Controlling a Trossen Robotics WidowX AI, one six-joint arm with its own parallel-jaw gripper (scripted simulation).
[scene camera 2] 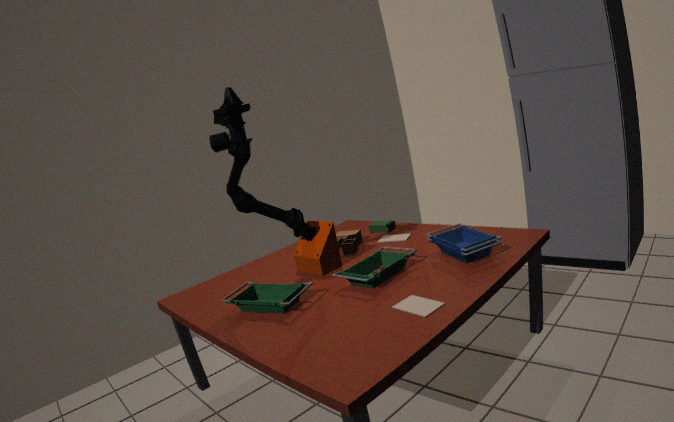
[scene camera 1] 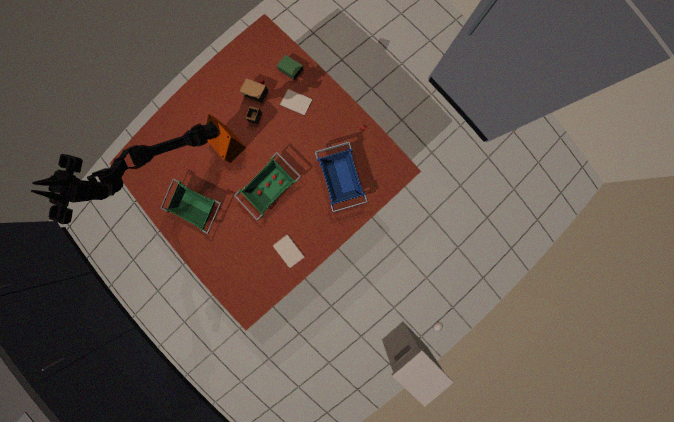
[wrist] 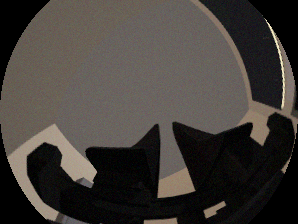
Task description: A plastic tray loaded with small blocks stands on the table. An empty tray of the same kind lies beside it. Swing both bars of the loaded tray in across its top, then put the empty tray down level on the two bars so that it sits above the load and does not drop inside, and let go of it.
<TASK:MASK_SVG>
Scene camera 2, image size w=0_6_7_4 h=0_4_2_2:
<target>gripper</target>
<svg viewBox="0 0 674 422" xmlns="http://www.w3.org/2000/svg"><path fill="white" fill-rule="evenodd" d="M226 87L224 103L220 107L221 109L213 111L214 124L221 124L226 126L226 129L229 128L229 130L242 128L246 122L243 122L241 113L249 111L250 104L242 105L244 102L238 98L238 95L235 94L232 88Z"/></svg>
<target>green tray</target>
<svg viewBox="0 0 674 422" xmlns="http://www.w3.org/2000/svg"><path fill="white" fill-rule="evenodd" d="M222 301L236 304L240 310L245 312L285 314L299 301L300 295L313 282L303 282L302 284L295 285L247 282L226 296ZM250 284L250 287L246 288L241 294L236 295L230 301L226 300L242 287Z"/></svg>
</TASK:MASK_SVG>
